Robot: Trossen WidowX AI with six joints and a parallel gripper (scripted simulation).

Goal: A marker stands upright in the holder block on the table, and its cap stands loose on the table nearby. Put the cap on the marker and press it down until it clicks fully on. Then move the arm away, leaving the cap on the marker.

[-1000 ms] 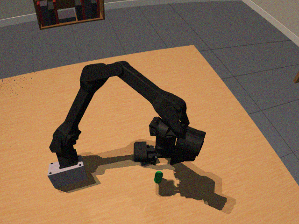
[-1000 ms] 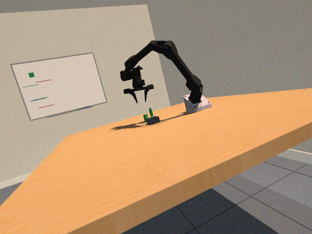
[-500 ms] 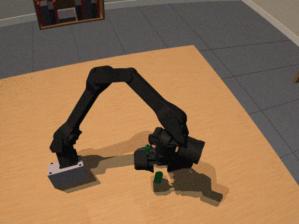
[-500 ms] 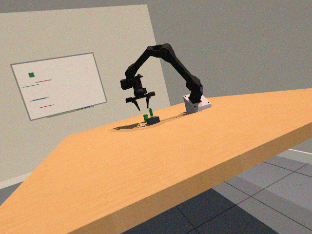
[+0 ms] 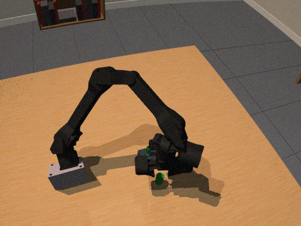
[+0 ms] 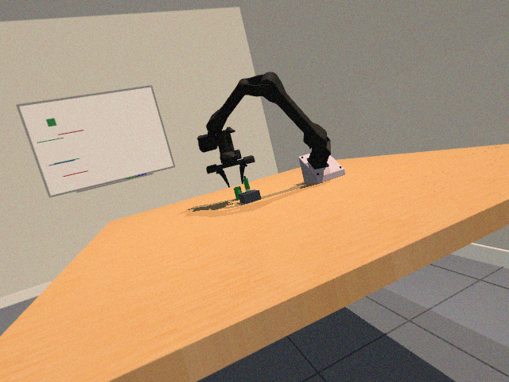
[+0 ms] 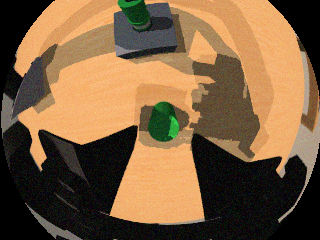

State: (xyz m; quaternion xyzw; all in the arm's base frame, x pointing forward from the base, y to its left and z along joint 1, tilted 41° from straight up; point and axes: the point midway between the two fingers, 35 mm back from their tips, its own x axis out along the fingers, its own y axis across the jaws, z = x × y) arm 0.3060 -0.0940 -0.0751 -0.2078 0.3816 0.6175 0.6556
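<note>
My gripper tip is 3 cm above the green cap. Also, from my gripper tip: dark grey holder block: 1 cm behind, 11 cm to the left, 4 cm below.
</note>
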